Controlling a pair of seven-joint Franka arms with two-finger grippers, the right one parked.
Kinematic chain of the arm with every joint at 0, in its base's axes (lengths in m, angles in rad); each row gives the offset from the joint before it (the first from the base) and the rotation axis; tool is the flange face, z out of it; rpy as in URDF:
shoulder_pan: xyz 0 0 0.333 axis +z
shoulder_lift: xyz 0 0 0 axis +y
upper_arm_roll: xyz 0 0 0.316 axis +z
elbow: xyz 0.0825 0 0 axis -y
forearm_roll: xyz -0.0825 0 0.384 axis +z
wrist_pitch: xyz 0 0 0 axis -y
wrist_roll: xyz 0.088 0 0 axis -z
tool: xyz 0 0 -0.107 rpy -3.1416 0 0
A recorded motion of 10 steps. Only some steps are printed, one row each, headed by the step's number.
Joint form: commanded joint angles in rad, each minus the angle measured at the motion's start. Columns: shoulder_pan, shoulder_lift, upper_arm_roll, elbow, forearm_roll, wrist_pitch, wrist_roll.
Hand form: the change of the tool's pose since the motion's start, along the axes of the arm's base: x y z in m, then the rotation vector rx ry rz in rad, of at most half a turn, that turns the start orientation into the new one. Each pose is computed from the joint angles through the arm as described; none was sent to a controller.
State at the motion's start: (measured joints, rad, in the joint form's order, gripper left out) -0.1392 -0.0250 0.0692 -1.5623 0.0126 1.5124 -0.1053
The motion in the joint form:
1: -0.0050 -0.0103 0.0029 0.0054 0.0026 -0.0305 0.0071
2: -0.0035 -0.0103 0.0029 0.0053 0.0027 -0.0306 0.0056
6: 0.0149 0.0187 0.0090 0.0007 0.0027 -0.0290 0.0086
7: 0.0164 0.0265 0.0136 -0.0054 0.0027 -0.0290 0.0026
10: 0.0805 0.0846 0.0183 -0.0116 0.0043 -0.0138 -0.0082
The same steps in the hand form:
1: -0.0065 -0.0001 0.0055 0.0026 0.0148 -0.0087
2: -0.0064 0.0007 0.0054 0.0027 0.0149 -0.0057
6: 0.0031 0.0128 -0.0122 0.0062 0.0468 0.0157
7: 0.0052 0.0158 -0.0192 0.0077 0.0605 0.0278
10: 0.0224 0.0526 -0.0530 0.0142 0.1094 0.1071

